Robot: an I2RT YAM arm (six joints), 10 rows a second.
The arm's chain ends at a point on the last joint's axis. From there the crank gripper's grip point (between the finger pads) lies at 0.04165 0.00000 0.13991 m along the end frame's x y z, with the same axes.
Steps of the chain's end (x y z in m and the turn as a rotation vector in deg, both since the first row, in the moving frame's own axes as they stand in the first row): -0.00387, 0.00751, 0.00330, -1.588, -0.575, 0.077; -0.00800, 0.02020, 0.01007, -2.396, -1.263, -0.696; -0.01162, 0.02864, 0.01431, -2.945, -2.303, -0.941; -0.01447, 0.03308, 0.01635, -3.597, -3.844, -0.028; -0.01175, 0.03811, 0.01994, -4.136, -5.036, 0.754; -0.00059, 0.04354, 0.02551, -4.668, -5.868, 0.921; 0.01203, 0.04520, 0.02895, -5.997, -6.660, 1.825
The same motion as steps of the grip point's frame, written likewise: -0.00528, 0.01145, 0.00366, -1.588, -0.575, 0.077; -0.01106, 0.02558, 0.01084, -2.396, -1.263, -0.696; -0.01722, 0.03523, 0.01570, -2.945, -2.303, -0.941; -0.02393, 0.04192, 0.01855, -3.597, -3.844, -0.028; -0.02425, 0.04879, 0.02267, -4.136, -5.036, 0.754; -0.01519, 0.05563, 0.02854, -4.668, -5.868, 0.921; -0.00470, 0.06110, 0.03199, -5.997, -6.660, 1.825
